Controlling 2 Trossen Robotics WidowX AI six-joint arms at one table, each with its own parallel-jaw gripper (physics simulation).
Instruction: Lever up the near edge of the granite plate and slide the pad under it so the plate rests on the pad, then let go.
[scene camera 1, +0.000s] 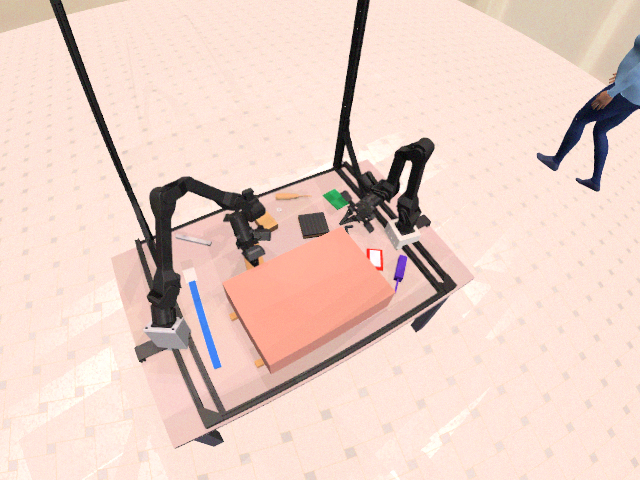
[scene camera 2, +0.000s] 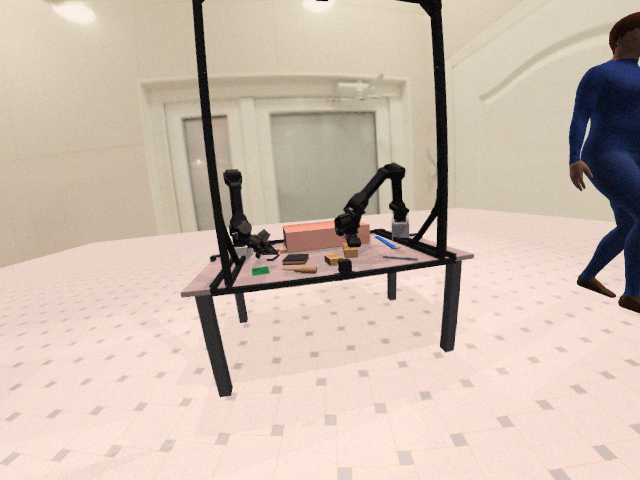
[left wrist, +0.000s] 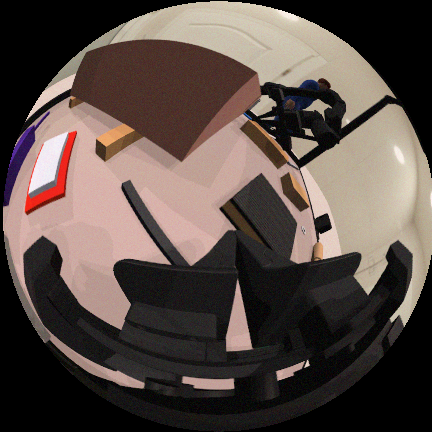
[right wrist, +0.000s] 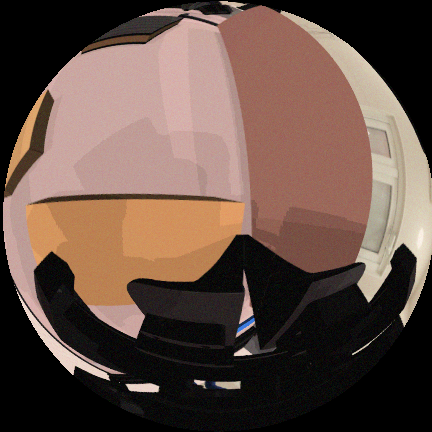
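Observation:
The granite plate is a big salmon block resting on small wooden blocks. The pad is a dark ribbed square lying on the table just beyond the plate. A thin dark bar lies on the table between my left gripper and the plate's corner. My left gripper is shut and empty, low over the table near that bar. My right gripper is shut and empty over an orange block beside the plate's edge.
On the table lie a red and white card, a purple screwdriver, a green card, a wooden-handled tool, a grey metal bar and a blue strip. Black frame rails run around the table's edge.

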